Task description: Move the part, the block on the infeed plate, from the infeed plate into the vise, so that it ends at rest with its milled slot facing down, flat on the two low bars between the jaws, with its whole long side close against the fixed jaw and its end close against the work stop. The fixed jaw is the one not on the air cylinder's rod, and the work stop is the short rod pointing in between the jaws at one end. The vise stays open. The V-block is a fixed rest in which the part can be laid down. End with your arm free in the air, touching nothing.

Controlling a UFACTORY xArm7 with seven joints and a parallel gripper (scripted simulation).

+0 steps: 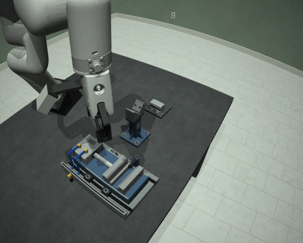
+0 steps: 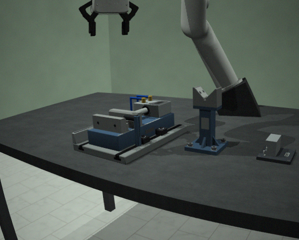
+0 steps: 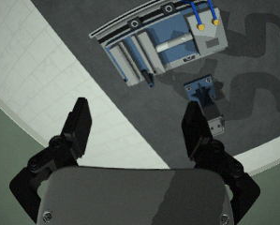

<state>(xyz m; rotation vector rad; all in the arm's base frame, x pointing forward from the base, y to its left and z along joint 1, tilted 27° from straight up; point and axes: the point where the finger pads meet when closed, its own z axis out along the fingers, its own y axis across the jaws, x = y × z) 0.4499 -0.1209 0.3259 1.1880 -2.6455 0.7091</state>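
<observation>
Right now the part is 10 mm behind my hand, 430 mm to the left of it and 290 mm below it. Also, from my hand: work stop: 50 mm ahead, 70 mm to the left, 230 mm below; moving jaw: 40 mm to the left, 240 mm below; cylinder rod: 50 mm behind, 50 mm to the left, 240 mm below.
</observation>
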